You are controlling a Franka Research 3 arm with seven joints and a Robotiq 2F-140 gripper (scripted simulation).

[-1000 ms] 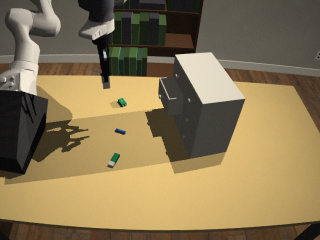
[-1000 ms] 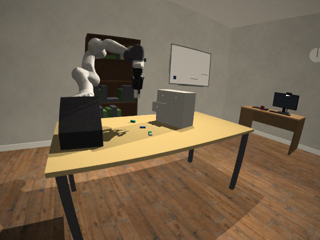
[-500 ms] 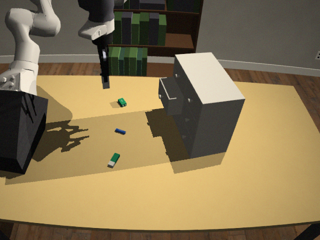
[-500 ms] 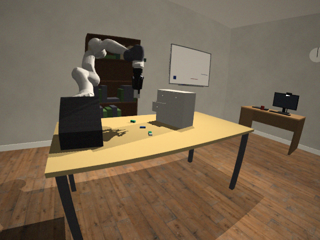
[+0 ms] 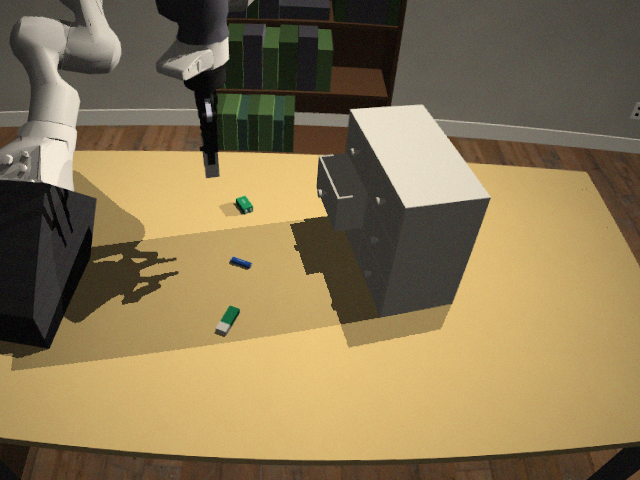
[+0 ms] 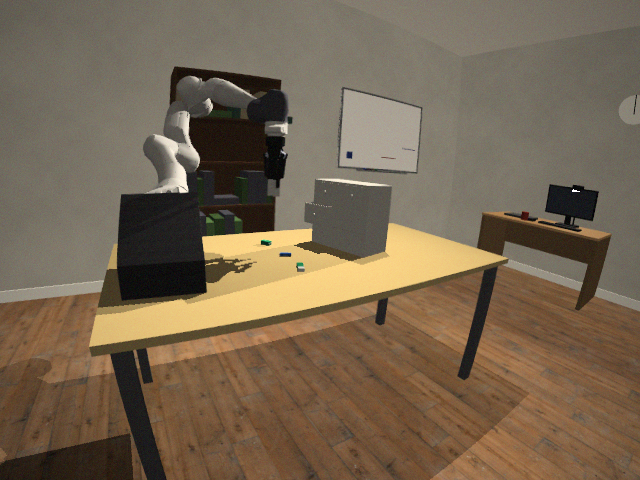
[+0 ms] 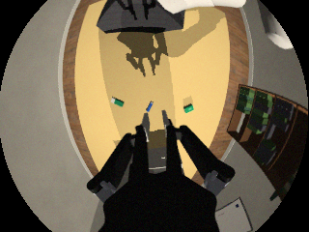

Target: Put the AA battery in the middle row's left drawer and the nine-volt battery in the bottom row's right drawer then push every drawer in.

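Right now the blue AA battery is 270 mm below my hand, 50 mm ahead of it and 20 mm to the right of it. From my hand the other things lie so: nine-volt battery (270 mm below, 160 mm to the left, 60 mm ahead).
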